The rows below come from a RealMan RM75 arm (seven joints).
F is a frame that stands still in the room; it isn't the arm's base.
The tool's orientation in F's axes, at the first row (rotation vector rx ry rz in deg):
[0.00 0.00 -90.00]
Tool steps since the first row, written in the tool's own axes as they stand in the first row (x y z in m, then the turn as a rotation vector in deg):
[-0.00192 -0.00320 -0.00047 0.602 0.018 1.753]
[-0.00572 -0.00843 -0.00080 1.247 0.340 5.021]
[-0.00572 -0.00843 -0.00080 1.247 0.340 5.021]
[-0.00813 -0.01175 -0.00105 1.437 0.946 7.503]
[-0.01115 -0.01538 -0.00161 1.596 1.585 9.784]
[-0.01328 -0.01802 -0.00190 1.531 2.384 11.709]
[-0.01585 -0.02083 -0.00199 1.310 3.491 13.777]
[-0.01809 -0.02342 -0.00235 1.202 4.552 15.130]
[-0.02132 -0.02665 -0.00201 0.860 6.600 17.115]
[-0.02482 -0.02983 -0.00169 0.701 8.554 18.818]
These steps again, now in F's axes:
[-0.00320 0.00192 -0.00047 0.018 -0.602 1.753]
[-0.00843 0.00572 -0.00080 0.340 -1.247 5.021]
[-0.00843 0.00572 -0.00080 0.340 -1.247 5.021]
[-0.01175 0.00813 -0.00105 0.946 -1.437 7.503]
[-0.01538 0.01115 -0.00161 1.585 -1.596 9.784]
[-0.01802 0.01328 -0.00190 2.384 -1.531 11.709]
[-0.02083 0.01585 -0.00199 3.491 -1.310 13.777]
[-0.02342 0.01809 -0.00235 4.552 -1.202 15.130]
[-0.02665 0.02132 -0.00201 6.600 -0.860 17.115]
[-0.02983 0.02482 -0.00169 8.554 -0.701 18.818]

